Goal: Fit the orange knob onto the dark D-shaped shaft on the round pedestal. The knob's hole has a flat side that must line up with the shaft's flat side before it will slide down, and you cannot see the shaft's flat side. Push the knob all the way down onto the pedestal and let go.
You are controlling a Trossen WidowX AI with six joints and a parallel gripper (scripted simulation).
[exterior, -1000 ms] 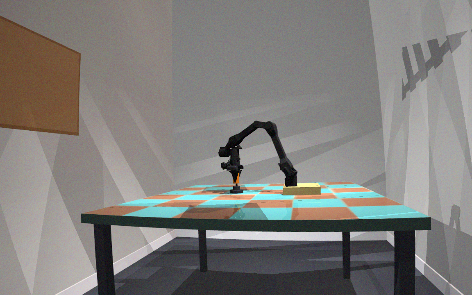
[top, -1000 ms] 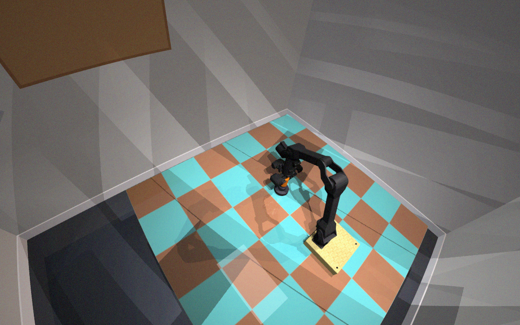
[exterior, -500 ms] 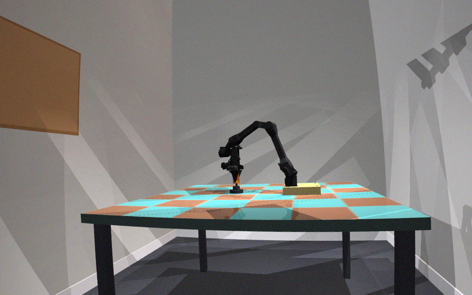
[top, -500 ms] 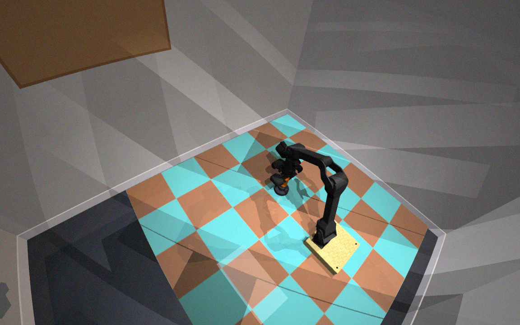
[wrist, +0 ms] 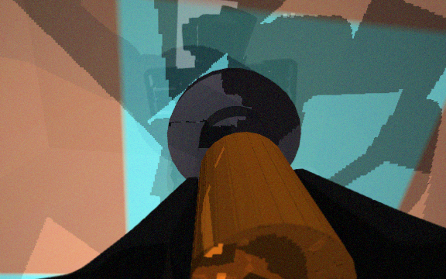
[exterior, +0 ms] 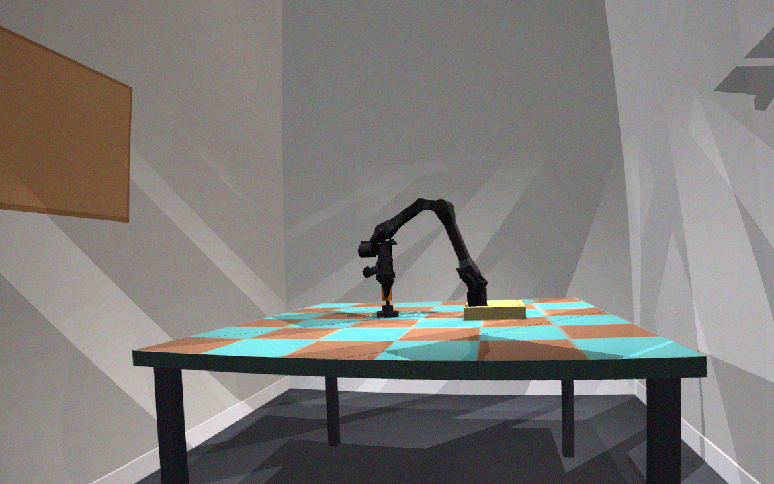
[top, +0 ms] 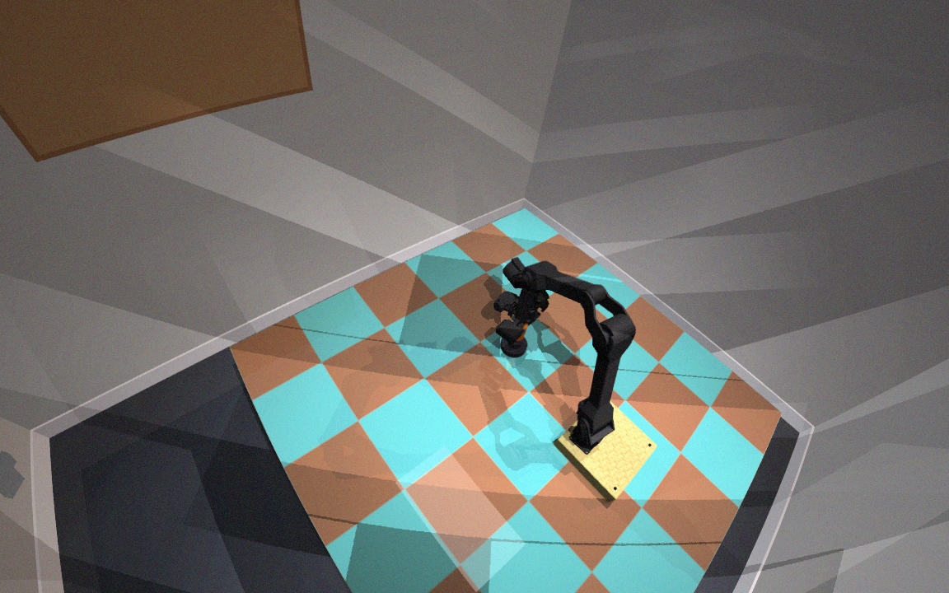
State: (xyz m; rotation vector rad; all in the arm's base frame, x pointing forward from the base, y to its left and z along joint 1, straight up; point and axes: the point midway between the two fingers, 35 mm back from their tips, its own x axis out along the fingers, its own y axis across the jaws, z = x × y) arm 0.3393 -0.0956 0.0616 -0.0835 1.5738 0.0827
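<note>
My gripper tip is 2 cm below the orange knob. From my gripper tip the other things lie so: dark round pedestal (4 cm below).
</note>
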